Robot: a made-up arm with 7 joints. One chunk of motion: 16 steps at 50 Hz.
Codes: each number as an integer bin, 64 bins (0 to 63) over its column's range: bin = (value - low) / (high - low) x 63, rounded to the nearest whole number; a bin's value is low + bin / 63 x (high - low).
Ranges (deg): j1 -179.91..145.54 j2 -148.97..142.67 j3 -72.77..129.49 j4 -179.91..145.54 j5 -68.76..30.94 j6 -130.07..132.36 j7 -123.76..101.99
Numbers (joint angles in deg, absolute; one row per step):
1: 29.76 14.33 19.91 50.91 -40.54 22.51 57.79
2: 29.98 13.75 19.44 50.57 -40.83 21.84 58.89
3: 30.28 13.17 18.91 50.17 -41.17 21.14 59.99
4: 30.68 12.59 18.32 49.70 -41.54 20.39 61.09
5: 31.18 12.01 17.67 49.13 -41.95 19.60 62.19
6: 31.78 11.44 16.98 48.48 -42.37 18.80 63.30
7: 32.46 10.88 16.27 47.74 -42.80 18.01 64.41
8: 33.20 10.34 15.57 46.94 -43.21 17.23 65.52
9: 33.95 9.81 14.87 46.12 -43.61 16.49 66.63
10: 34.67 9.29 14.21 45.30 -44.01 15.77 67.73
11: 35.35 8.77 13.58 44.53 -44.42 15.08 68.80
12: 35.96 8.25 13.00 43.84 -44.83 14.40 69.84
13: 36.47 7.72 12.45 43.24 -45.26 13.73 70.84
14: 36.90 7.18 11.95 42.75 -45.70 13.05 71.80
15: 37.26 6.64 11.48 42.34 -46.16 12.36 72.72
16: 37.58 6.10 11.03 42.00 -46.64 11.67 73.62
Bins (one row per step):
1: 41 35 29 45 18 37 51
2: 41 35 29 45 18 36 51
3: 41 35 29 45 17 36 51
4: 41 35 28 44 17 36 52
5: 41 35 28 44 17 36 52
6: 41 35 28 44 17 36 52
7: 41 35 28 44 16 36 53
8: 41 34 28 44 16 35 53
9: 41 34 27 44 16 35 53
10: 42 34 27 44 16 35 53
11: 42 34 27 43 15 35 54
12: 42 34 27 43 15 35 54
13: 42 34 27 43 15 35 54
14: 42 34 26 43 15 34 55
15: 42 34 26 43 14 34 55
16: 42 33 26 43 14 34 55

